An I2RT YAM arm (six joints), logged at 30 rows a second.
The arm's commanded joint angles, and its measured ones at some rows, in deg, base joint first. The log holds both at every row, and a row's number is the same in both.
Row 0, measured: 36.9 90.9 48.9 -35.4 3.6 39.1
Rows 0 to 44, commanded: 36.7 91.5 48.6 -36.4 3.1 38.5; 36.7 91.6 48.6 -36.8 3.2 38.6; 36.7 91.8 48.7 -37.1 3.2 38.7; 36.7 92.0 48.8 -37.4 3.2 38.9; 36.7 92.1 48.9 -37.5 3.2 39.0; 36.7 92.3 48.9 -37.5 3.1 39.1; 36.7 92.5 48.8 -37.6 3.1 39.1; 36.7 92.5 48.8 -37.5 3.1 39.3; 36.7 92.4 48.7 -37.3 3.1 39.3; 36.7 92.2 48.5 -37.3 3.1 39.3; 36.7 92.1 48.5 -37.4 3.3 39.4; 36.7 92.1 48.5 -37.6 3.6 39.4; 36.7 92.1 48.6 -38.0 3.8 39.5; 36.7 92.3 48.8 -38.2 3.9 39.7; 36.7 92.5 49.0 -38.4 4.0 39.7; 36.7 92.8 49.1 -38.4 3.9 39.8; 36.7 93.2 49.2 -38.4 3.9 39.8; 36.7 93.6 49.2 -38.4 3.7 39.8; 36.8 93.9 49.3 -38.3 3.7 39.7; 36.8 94.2 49.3 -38.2 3.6 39.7; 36.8 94.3 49.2 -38.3 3.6 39.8; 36.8 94.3 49.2 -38.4 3.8 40.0; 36.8 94.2 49.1 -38.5 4.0 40.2; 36.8 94.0 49.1 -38.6 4.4 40.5; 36.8 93.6 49.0 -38.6 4.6 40.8; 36.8 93.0 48.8 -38.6 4.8 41.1; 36.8 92.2 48.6 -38.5 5.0 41.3; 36.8 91.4 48.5 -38.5 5.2 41.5; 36.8 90.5 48.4 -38.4 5.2 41.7; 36.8 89.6 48.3 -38.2 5.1 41.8; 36.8 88.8 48.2 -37.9 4.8 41.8; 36.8 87.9 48.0 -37.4 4.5 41.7; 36.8 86.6 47.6 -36.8 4.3 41.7; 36.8 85.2 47.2 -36.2 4.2 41.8; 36.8 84.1 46.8 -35.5 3.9 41.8; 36.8 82.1 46.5 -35.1 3.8 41.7; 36.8 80.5 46.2 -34.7 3.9 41.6; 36.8 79.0 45.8 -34.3 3.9 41.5; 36.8 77.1 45.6 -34.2 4.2 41.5; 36.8 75.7 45.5 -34.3 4.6 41.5; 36.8 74.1 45.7 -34.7 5.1 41.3; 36.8 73.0 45.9 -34.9 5.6 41.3; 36.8 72.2 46.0 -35.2 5.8 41.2; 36.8 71.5 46.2 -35.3 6.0 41.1; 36.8 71.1 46.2 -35.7 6.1 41.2
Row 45, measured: 36.9 72.8 45.4 -36.7 4.3 40.9
